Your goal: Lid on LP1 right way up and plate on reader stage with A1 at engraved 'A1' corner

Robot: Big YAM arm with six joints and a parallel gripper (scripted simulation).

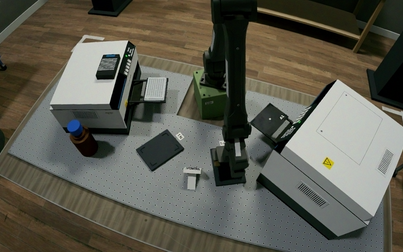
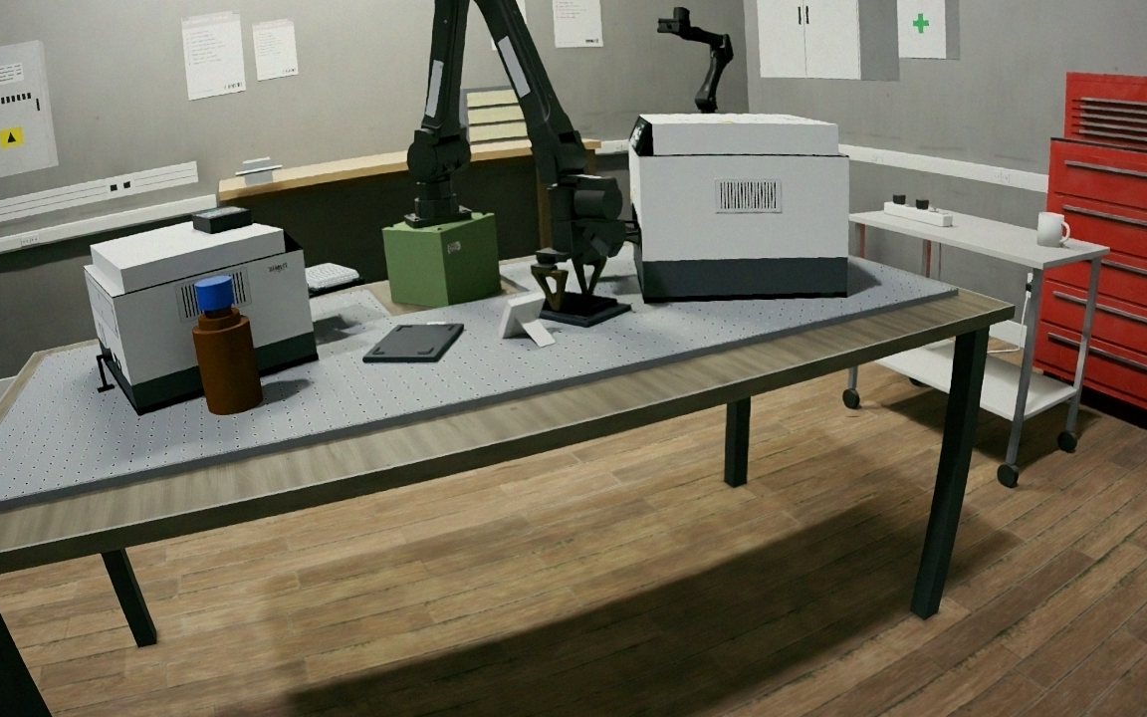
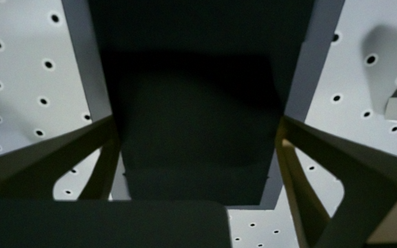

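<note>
Right now my hand is 20 mm above the LP1 pad. The rest, counted from my hand: well plate 220 mm behind, 390 mm to the right, 70 mm above; then dark lid 10 mm below; then N1 nest 20 mm ahead, 290 mm to the right, 20 mm below.
</note>
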